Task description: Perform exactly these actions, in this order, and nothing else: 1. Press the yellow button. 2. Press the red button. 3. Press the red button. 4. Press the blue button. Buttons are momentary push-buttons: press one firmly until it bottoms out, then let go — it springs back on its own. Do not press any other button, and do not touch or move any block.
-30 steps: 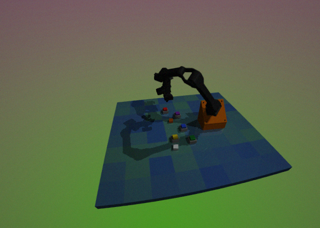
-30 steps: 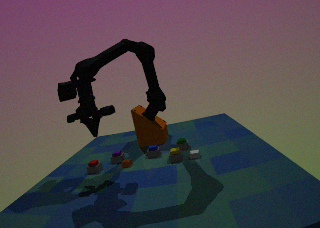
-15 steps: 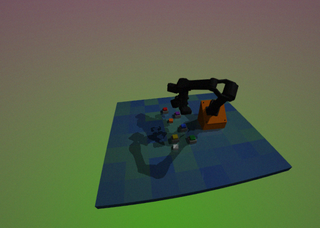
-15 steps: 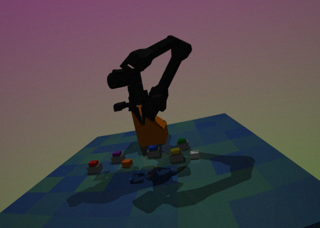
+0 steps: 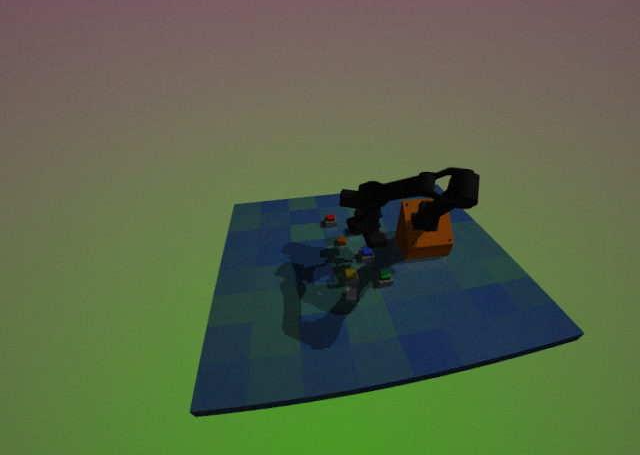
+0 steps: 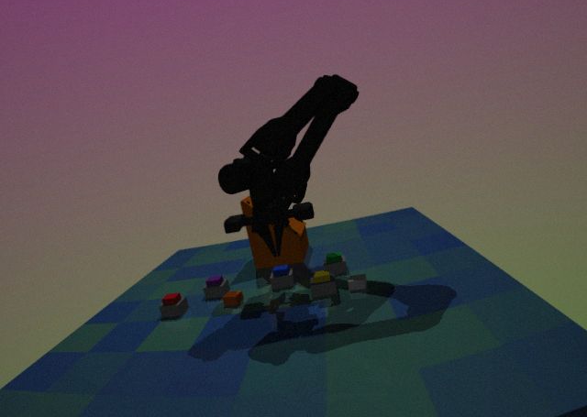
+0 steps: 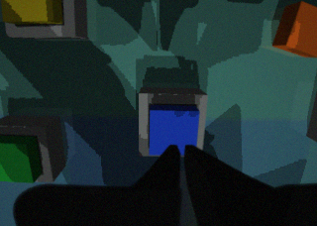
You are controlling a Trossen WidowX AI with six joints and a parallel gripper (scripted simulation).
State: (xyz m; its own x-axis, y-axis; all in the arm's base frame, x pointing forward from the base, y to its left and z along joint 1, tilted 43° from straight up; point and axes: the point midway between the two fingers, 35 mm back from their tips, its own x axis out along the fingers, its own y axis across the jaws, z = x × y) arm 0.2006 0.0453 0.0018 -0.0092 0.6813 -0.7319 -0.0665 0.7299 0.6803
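Now: the blue button 3 cm below my gripper tip. Round my gripper tip: orange block (9 cm to the right, 8 cm ahead, 6 cm below); green button (12 cm to the left, 3 cm below, 3 cm behind); yellow button (10 cm to the left, 8 cm ahead, 3 cm below).
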